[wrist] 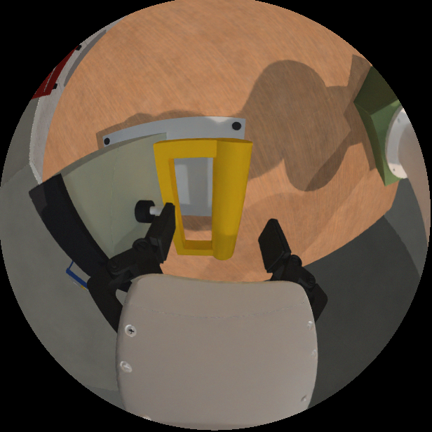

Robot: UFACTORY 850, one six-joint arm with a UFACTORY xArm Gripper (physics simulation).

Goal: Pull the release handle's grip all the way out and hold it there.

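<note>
The yellow release handle (230, 200) is a rectangular frame with a thick rounded grip bar on its right side, in the middle of the wrist view. It stands at the right side of a pale green housing (115, 190) with a black cover part. A black knob (144, 211) on a light stem sits between the housing and the handle. My gripper (221, 222) is open and empty. Its left finger overlaps the handle frame's lower left edge in the view, and its right finger is to the right of the grip bar. Whether the left finger touches the frame is unclear.
A grey mounting plate (200, 127) with dark bolts lies behind the handle on the wooden table (200, 60). A green block (372, 120) under the robot's base is at the right. A red object (56, 75) is at the upper left, and a blue-framed item (76, 277) at the lower left.
</note>
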